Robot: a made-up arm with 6 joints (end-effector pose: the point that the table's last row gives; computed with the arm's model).
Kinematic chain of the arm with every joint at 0, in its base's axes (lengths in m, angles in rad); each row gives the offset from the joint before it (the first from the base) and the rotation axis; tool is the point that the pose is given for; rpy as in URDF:
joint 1: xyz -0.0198 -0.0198 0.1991 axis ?
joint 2: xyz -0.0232 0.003 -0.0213 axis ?
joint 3: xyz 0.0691 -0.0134 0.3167 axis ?
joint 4: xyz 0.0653 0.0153 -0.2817 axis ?
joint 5: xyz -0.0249 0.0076 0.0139 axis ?
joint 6: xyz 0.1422 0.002 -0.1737 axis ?
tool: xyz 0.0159 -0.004 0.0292 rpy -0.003 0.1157 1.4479
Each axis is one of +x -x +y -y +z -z.
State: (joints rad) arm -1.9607 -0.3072 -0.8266 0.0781 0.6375 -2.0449
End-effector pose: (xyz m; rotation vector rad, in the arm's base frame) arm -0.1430 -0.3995 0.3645 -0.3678 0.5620 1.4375
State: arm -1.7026 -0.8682 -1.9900 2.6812 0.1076 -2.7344
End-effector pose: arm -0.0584 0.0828 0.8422 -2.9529 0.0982 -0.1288
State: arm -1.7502 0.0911 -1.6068 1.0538 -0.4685 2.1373
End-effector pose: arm -0.2246 -0.4091 0.6093 0.3191 2.1311 1.6816
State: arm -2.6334 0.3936 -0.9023 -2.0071 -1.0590 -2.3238
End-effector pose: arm -0.1641 -0.2673 0.2372 0.7410 -1.1092 -2.5312
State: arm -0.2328 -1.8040 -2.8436 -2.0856 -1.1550 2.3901
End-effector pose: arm -0.5271 0.2468 0.1998 1.8703 1.0688 -0.2480
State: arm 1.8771 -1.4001 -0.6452 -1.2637 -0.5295 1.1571
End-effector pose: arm -0.1510 -0.1621 0.5558 -0.6731 2.3394 -1.1412
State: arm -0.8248 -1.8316 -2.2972 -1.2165 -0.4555 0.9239
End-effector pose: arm -0.3714 0.6029 0.2373 1.9153 0.3997 0.2710
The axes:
joint 1: +z
joint 2: +y
joint 3: +y
joint 4: -z
joint 5: +y
joint 6: -z

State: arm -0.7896 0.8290 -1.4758 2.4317 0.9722 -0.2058
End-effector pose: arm 0.4524 -0.4478 0.0256 0.7121 -1.3425 -0.9839
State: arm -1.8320 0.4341 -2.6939 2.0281 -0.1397 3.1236
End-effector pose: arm -0.2440 -0.4370 0.7048 -1.7780 1.4442 0.1840
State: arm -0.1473 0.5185 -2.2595 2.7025 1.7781 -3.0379
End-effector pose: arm 0.4944 -0.0224 0.7223 1.7863 1.9817 -0.1046
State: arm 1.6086 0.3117 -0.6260 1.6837 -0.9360 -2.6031
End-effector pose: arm 0.1348 0.2667 0.2427 1.3048 -0.1654 -2.1610
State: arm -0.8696 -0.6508 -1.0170 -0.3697 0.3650 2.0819
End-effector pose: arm 0.1735 -0.2188 0.6235 -0.4489 -1.2063 -1.0738
